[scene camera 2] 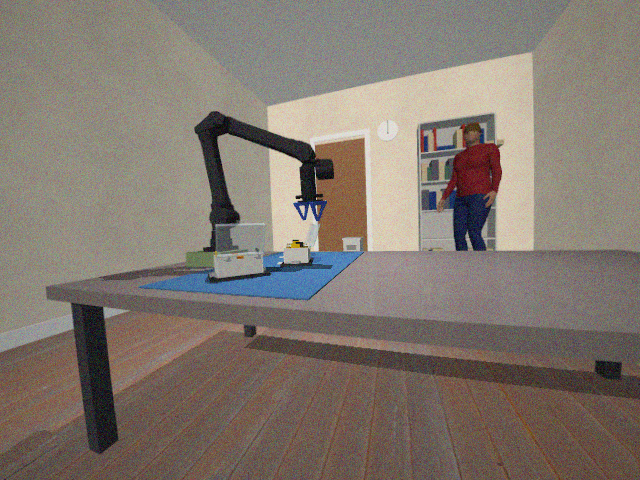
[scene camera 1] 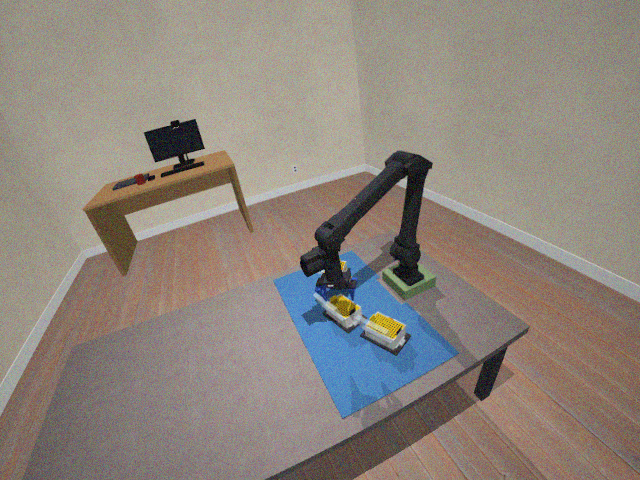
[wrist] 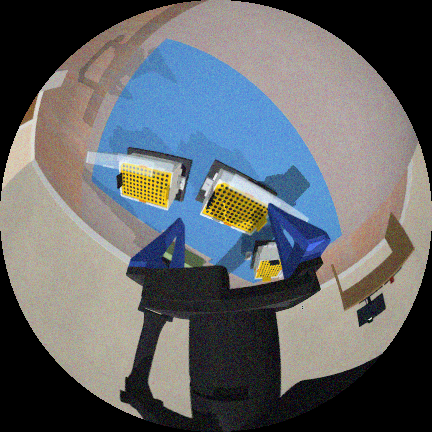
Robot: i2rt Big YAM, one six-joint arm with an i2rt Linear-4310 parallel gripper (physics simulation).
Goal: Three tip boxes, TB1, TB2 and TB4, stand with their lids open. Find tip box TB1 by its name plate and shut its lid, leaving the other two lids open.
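Where they show: gripper, fingertip midpoint: [scene camera 2: 310, 220] [scene camera 1: 339, 300] [wrist: 224, 214]; arm's base, link origin: [scene camera 1: 408, 275] [wrist: 168, 266].
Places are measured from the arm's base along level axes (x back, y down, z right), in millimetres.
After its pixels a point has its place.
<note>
TB1 is the tip box [scene camera 1: 342, 265] {x -203, y -7, z 230 mm} [scene camera 2: 238, 265] [wrist: 269, 266] {x -254, y -7, z 219 mm} with yellow racks nearest scene camera 2; its clear lid [scene camera 2: 240, 237] {x -299, y -61, z 290 mm} stands upright. In scene camera 1 the arm mostly hides it; in the wrist view a finger covers its lid side. TB2 [scene camera 1: 343, 306] {x -329, y -7, z -12 mm} [wrist: 237, 208] {x -333, y -7, z -12 mm} is the middle box; its lid [scene camera 1: 321, 299] {x -414, y -93, z -16 mm} [wrist: 291, 206] {x -422, y -91, z -12 mm} is open. TB4 [scene camera 1: 385, 329] [wrist: 146, 185] is at the other end; its lid [wrist: 103, 159] {x -320, y -94, z -233 mm} is open. Name plates are not readable. My gripper [scene camera 1: 336, 293] {x -366, y -106, z -72 mm} [scene camera 2: 310, 219] {x -366, y -106, z -72 mm} [wrist: 224, 214] {x -366, y -106, z -72 mm} is open and empty, pointing down, above box height.
The boxes stand on a blue mat [scene camera 1: 341, 384] {x -485, y 51, z -272 mm} [scene camera 2: 294, 290] {x -467, y 50, z 354 mm} [wrist: 240, 110] {x -468, y 50, z -128 mm} on the grey table [scene camera 1: 180, 387] {x -1004, y 53, z -6 mm}. The arm's green base block [scene camera 1: 408, 285] {x -43, y -2, z -55 mm} [scene camera 2: 199, 259] {x 28, y 25, z 92 mm} is beside the mat. Open lids rise from the boxes near the fingers. A desk [scene camera 1: 170, 188] and bookshelf [scene camera 2: 419, 227] stand away from the table.
</note>
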